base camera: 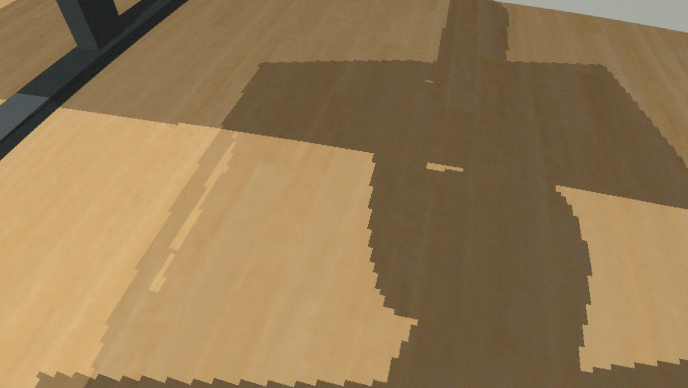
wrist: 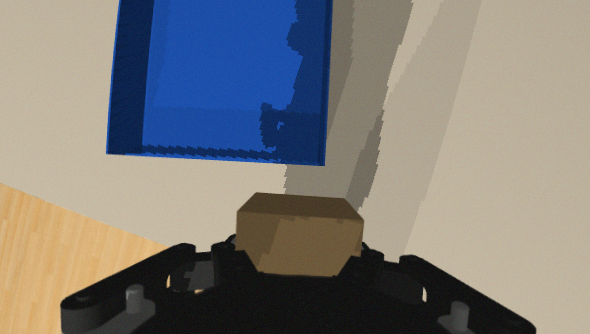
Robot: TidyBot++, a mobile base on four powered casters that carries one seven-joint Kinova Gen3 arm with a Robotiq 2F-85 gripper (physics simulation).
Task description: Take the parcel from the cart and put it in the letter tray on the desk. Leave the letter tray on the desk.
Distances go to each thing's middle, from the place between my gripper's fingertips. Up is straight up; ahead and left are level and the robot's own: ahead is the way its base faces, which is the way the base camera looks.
My gripper is now 20 mm below the cardboard parcel (wrist: 284, 234) and 10 mm past it. From my hand the other things lie so: blue letter tray (wrist: 250, 88): 230 mm ahead, 130 mm below, 100 mm to the left.
